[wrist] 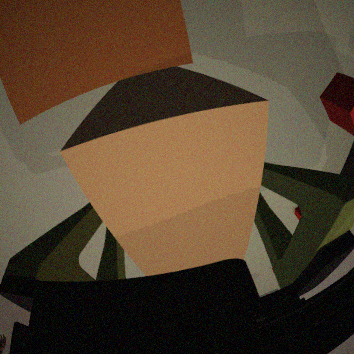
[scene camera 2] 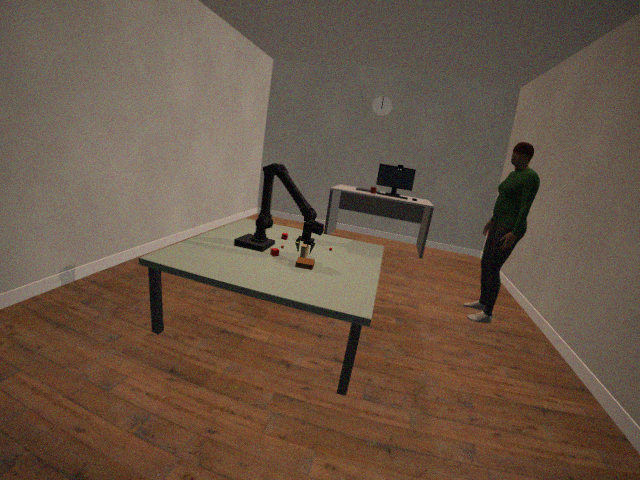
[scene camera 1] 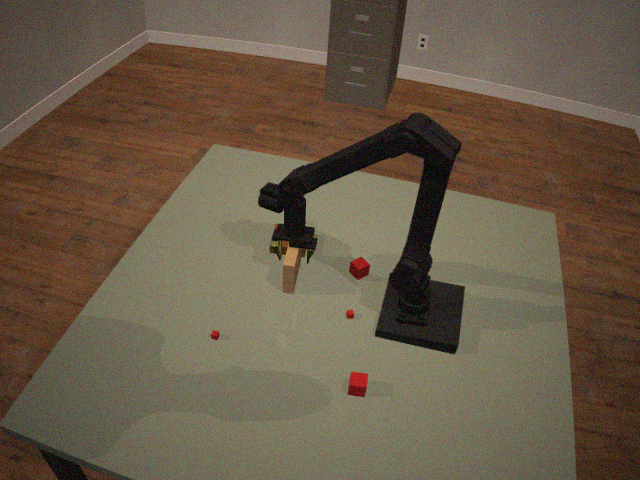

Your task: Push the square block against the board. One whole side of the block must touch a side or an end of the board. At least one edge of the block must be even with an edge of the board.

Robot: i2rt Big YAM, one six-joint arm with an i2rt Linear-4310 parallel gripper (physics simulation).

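Seen in the pictures: arm's base, link origin: (scene camera 2: 259,240) (scene camera 1: 412,307).
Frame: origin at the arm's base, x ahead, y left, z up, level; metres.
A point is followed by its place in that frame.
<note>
The tan board (scene camera 1: 290,273) {x 0.335, y -0.007, z 0.041 m} (scene camera 2: 304,251) {x 0.358, y -0.160, z 0.035 m} (wrist: 175,165) lies on the green table (scene camera 1: 154,413) {x 0.550, y 0.446, z -0.036 m} and fills the middle of the wrist view. Its far end sits between my fingers. The orange square block (scene camera 1: 273,245) (scene camera 2: 305,264) {x 0.393, y -0.260, z -0.010 m} (wrist: 88,46) {x 0.375, y -0.181, z -0.005 m} lies just beyond that end, to the left, and is partly hidden behind my gripper in scene camera 1. Its near corner comes close to the board's dark end face; I cannot tell if they touch. My gripper (scene camera 1: 294,253) {x 0.344, y -0.098, z 0.003 m} (scene camera 2: 305,242) {x 0.344, y -0.098, z 0.003 m} (wrist: 176,179) {x 0.344, y -0.098, z 0.003 m} is low over the table and open, with one green finger on each side of the board.
Two red cubes (scene camera 1: 359,268) {x 0.160, y -0.112, z 0.004 m} (scene camera 1: 357,384) {x 0.111, y 0.279, z 0.004 m} and two tiny red cubes (scene camera 1: 350,313) {x 0.160, y 0.040, z -0.020 m} (scene camera 1: 214,334) {x 0.483, y 0.196, z -0.020 m} lie on the table; the nearest cube also shows in the wrist view (wrist: 338,102) {x 0.186, y -0.136, z -0.012 m}. The arm's black base (scene camera 1: 421,320) {x -0.025, y 0.049, z 0.008 m} stands to the right. A person (scene camera 2: 509,227) stands off the table.
</note>
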